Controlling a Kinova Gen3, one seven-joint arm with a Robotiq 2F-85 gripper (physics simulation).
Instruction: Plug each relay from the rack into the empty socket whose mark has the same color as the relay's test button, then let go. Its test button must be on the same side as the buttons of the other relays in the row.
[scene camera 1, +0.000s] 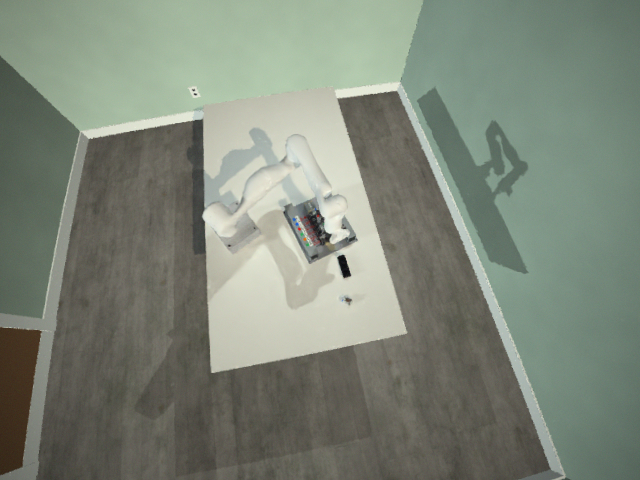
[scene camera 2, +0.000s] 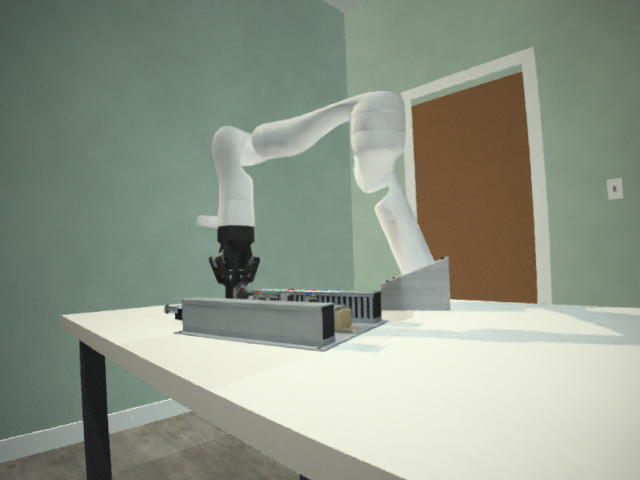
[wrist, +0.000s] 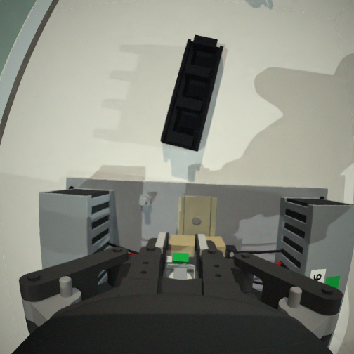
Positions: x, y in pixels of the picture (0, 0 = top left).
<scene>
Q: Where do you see the gripper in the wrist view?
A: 181, 244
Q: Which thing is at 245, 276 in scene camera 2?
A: The gripper.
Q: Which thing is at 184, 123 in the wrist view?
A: A black rack.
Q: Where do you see a green-button relay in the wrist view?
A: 181, 265
</scene>
